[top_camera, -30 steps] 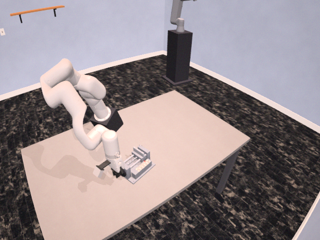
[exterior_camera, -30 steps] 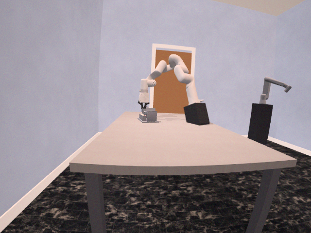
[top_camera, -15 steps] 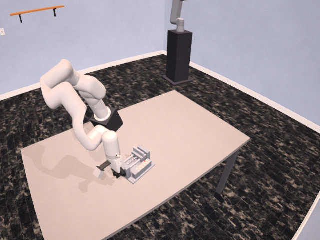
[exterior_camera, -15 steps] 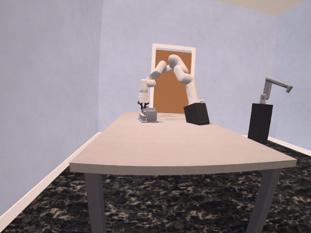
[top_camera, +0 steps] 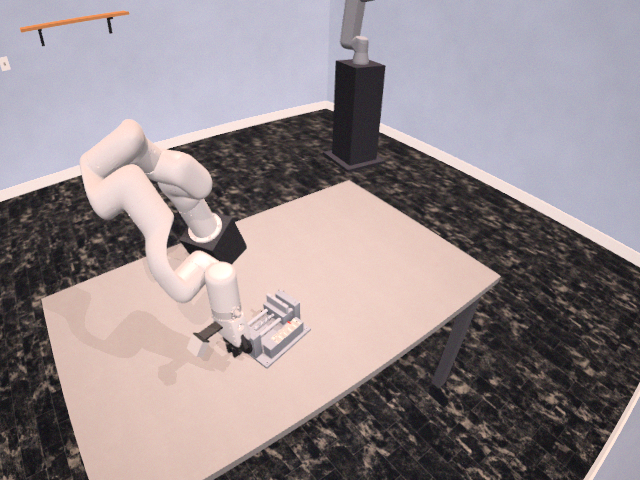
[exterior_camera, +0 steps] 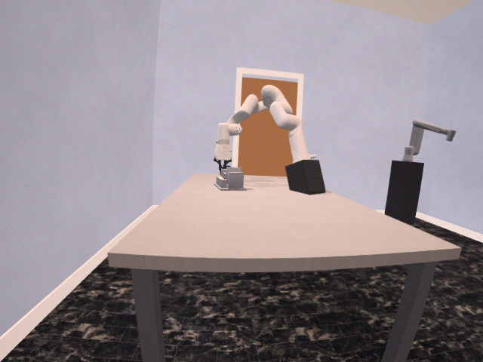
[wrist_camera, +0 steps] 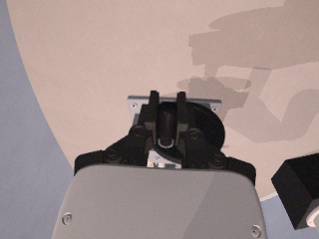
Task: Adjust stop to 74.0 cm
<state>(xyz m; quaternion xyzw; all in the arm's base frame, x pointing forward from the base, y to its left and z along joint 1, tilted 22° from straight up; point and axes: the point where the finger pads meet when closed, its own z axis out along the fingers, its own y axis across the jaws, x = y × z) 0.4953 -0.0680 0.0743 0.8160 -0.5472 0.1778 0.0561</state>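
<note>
My gripper is now 1 cm to the right of the handwheel knob. From my hand the other things lie so: sliding stop block (8 cm behind, 18 cm to the left, 1 cm below); black handwheel (1 cm behind, 2 cm to the left, 1 cm below).
</note>
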